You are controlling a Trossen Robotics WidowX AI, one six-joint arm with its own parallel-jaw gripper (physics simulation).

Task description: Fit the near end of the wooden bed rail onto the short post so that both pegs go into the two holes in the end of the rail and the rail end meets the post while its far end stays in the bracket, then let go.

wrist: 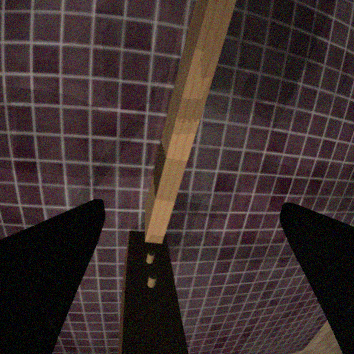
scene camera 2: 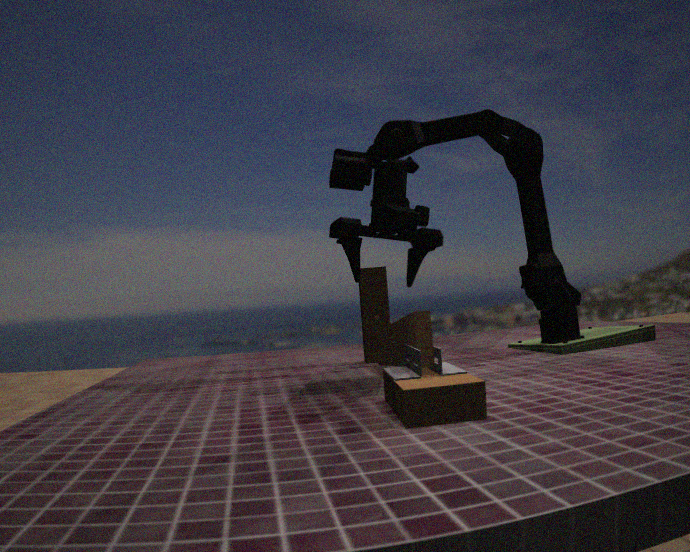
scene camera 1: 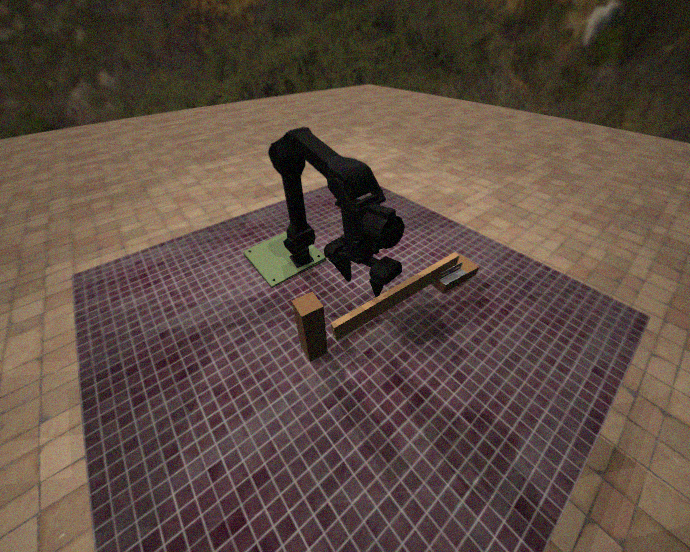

The gripper is open, with nothing in its grasp. Also in view: a wooden bed rail. Further things: a metal bracket.
The gripper shows as well in the wrist view and in scene camera 1.
